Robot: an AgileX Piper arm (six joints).
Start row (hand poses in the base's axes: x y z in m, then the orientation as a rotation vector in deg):
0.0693 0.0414 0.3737 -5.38 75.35 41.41
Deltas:
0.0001 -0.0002 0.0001 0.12 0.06 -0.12
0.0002 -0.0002 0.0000 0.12 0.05 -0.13
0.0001 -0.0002 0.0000 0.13 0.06 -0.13
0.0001 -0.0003 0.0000 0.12 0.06 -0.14
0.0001 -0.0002 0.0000 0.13 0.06 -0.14
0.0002 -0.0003 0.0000 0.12 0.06 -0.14
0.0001 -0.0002 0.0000 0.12 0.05 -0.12
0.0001 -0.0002 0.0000 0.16 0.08 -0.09
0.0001 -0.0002 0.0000 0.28 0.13 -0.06
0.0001 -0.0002 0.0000 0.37 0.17 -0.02
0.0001 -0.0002 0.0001 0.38 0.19 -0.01
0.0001 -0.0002 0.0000 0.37 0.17 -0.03
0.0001 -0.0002 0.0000 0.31 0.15 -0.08
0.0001 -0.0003 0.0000 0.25 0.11 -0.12
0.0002 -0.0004 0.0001 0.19 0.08 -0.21
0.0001 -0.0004 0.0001 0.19 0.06 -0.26
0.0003 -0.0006 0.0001 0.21 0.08 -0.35
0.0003 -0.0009 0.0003 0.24 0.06 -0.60
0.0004 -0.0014 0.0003 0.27 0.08 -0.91
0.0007 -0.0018 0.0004 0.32 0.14 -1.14
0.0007 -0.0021 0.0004 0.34 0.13 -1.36
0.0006 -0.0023 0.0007 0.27 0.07 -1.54
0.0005 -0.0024 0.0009 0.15 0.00 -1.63
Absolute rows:
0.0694 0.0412 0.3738 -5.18 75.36 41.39
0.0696 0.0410 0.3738 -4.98 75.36 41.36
0.0697 0.0408 0.3738 -4.77 75.36 41.34
0.0698 0.0405 0.3738 -4.56 75.37 41.31
0.0699 0.0403 0.3738 -4.34 75.37 41.28
0.0701 0.0400 0.3738 -4.13 75.38 41.25
0.0702 0.0398 0.3738 -3.94 75.38 41.23
0.0703 0.0396 0.3738 -3.72 75.39 41.27
0.0704 0.0394 0.3738 -3.41 75.41 41.42
0.0705 0.0392 0.3738 -3.04 75.43 41.66
0.0706 0.0390 0.3739 -2.66 75.47 41.92
0.0707 0.0388 0.3739 -2.28 75.49 42.16
0.0708 0.0386 0.3739 -1.92 75.51 42.31
0.0709 0.0383 0.3739 -1.60 75.51 42.38
0.0711 0.0379 0.3740 -1.28 75.50 42.33
0.0712 0.0375 0.3741 -0.93 75.47 42.24
0.0715 0.0369 0.3742 -0.50 75.44 42.09
0.0718 0.0360 0.3745 0.11 75.36 41.74
0.0722 0.0346 0.3748 0.95 75.26 41.15
0.0729 0.0328 0.3752 2.00 75.17 40.40
0.0736 0.0307 0.3756 3.21 75.04 39.47
0.0742 0.0284 0.3763 4.45 74.85 38.34
0.0747 0.0260 0.3772 5.63 74.61 37.05

